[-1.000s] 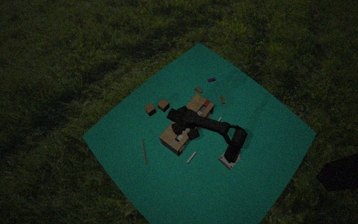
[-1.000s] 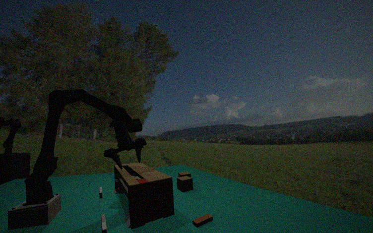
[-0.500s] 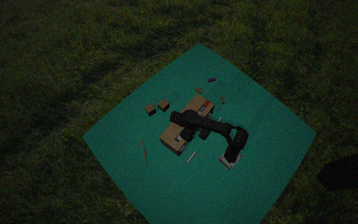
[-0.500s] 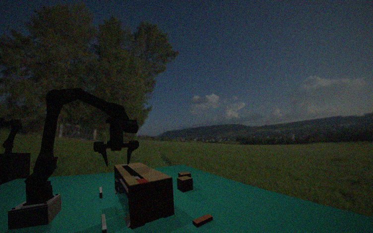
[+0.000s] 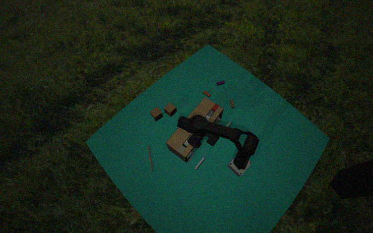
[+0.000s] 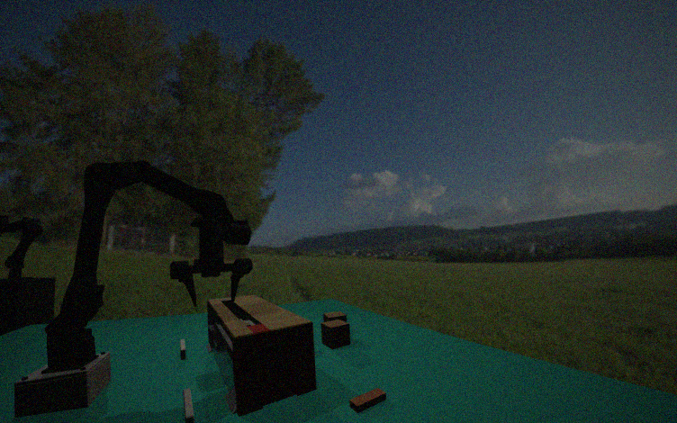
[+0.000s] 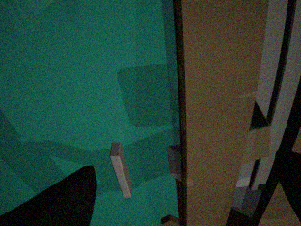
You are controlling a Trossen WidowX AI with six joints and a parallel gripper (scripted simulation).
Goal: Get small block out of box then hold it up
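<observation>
Now: gripper tip 8 cm above the long brown box, 4 cm short of it and 1 cm to the left of it. Round my gripper tip: tan block: 6 cm below, 6 cm ahead, 3 cm to the right; then purple block: 39 cm to the right, 27 cm ahead, 14 cm below; then thin rod: 34 cm to the left, 14 cm below, 11 cm ahead.
</observation>
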